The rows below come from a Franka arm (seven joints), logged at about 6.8 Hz.
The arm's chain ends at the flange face. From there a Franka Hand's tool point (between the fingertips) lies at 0.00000 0.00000 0.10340 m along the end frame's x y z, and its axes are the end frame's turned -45 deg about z.
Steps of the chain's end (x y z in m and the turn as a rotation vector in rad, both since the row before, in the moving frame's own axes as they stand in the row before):
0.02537 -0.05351 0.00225 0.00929 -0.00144 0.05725
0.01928 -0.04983 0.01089 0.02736 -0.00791 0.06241
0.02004 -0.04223 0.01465 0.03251 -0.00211 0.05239
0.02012 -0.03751 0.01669 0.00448 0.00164 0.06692
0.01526 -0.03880 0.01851 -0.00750 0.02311 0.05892
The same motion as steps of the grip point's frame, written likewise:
0.05637 -0.02067 0.00225 0.00759 0.00555 0.05725
0.05037 -0.02413 0.01085 0.02494 0.01375 0.06241
0.04632 -0.01816 0.01460 0.02448 0.02150 0.05239
0.04120 -0.01249 0.01669 0.00201 0.00433 0.06692
0.03930 -0.01438 0.01848 -0.02164 0.01104 0.05892

